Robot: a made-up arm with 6 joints.
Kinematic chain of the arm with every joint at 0, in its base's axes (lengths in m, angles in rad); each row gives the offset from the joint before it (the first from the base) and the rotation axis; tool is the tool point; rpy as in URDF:
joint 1: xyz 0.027 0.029 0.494 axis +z
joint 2: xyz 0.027 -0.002 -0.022 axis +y
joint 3: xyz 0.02 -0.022 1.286 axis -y
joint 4: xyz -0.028 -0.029 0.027 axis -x
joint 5: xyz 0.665 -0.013 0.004 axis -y
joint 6: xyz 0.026 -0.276 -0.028 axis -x
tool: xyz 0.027 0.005 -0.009 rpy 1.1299 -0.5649 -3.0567
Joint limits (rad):
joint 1: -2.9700..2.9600
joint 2: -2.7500..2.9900
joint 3: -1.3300..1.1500
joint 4: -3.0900..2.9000
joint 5: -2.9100..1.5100
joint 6: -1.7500..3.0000
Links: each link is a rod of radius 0.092 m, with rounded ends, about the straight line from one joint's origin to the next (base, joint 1, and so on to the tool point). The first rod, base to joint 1, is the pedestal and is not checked.
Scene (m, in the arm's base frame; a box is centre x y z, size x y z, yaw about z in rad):
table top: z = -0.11
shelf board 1: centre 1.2 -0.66 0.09 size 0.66 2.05 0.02 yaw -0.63
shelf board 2: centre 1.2 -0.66 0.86 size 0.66 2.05 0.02 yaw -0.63
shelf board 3: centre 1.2 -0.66 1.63 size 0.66 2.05 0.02 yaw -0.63
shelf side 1: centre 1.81 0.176 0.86 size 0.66 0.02 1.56 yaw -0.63
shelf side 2: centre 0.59 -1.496 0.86 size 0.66 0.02 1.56 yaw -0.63
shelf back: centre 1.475 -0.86 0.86 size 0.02 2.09 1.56 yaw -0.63
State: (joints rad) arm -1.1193 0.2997 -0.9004 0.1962 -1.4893 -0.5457
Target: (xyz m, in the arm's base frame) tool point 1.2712 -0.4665 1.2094
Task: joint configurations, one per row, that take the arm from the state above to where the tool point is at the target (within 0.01 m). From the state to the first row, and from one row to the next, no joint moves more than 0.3 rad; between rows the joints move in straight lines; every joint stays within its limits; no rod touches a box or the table.
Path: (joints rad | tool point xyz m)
1: -0.8751 0.3734 -0.7169 0.2961 -1.4907 -0.5468 | 0.3131 -0.8377 1.1502
2: -0.6310 0.4471 -0.5333 0.3960 -1.4921 -0.5478 | 0.6490 -0.8357 1.1665
3: -0.3868 0.5209 -0.3498 0.4959 -1.4936 -0.5489 | 0.9830 -0.7100 1.1865
4: -0.1426 0.5946 -0.1662 0.5958 -1.4950 -0.5500 | 1.2712 -0.4665 1.2094

